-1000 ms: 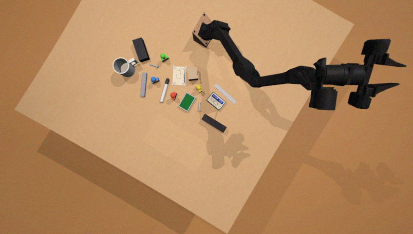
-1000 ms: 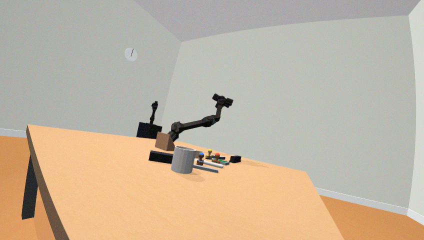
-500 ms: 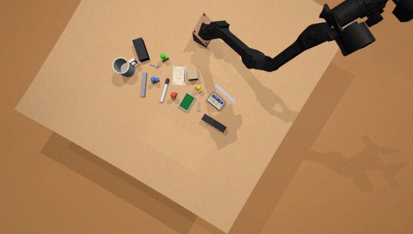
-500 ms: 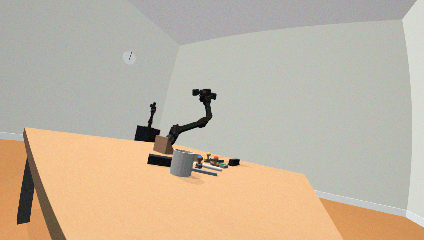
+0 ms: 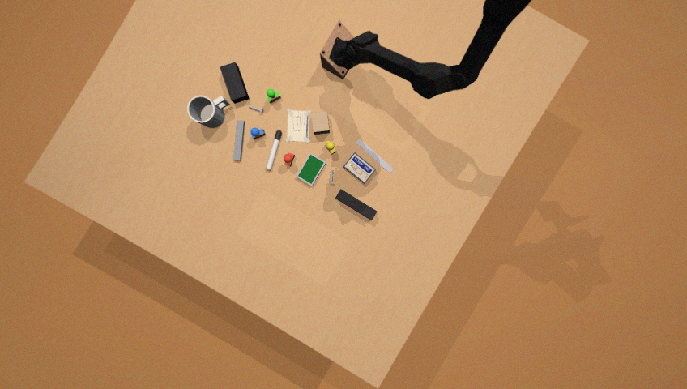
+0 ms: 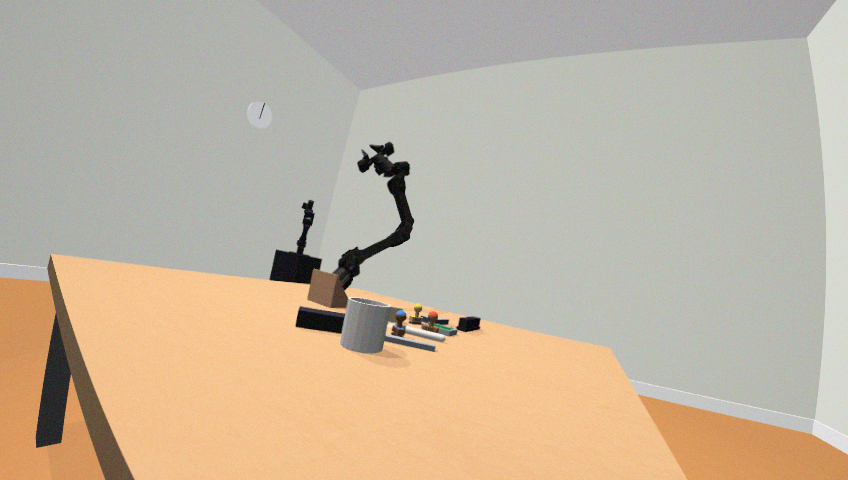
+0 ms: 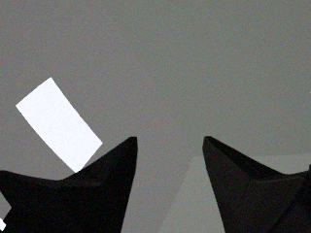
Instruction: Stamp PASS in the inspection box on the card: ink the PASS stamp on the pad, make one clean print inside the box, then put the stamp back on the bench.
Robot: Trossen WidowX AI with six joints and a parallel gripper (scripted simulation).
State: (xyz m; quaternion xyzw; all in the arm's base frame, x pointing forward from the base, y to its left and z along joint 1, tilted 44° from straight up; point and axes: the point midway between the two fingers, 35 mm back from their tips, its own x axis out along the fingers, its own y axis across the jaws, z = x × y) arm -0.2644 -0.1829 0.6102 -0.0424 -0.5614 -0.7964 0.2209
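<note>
Now: gripper tip 66 cm above the green-knobbed stamp, 44 cm to the left of it and 40 cm short of it. Round my gripper tip: pale strip 68 cm below, 45 cm ahead, 7 cm to the right; tan block 66 cm below, 43 cm ahead, 27 cm to the right; blue-printed tin 67 cm below, 51 cm ahead, 10 cm to the right.
</note>
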